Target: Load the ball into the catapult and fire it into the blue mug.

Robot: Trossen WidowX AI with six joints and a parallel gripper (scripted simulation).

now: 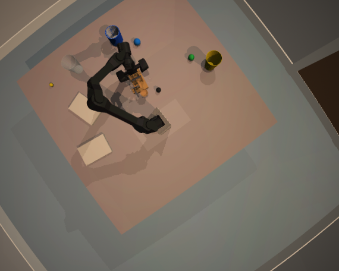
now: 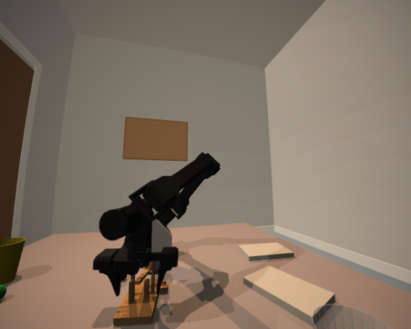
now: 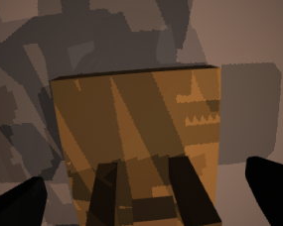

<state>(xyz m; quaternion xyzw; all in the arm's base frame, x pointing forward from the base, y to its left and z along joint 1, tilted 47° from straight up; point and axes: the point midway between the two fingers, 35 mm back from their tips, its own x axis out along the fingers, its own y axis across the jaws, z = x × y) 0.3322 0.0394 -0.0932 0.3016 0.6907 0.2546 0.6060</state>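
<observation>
The black ball is 15 cm behind my gripper tip, 7 cm to the right of it and 2 cm below it. From my gripper tip the other things lie so: orange wooden catapult (7 cm behind, 3 cm to the left, 1 cm above); then blue ball (19 cm ahead, 13 cm to the right, 2 cm below); then blue mug (29 cm ahead, 3 cm to the right, 1 cm below).
</observation>
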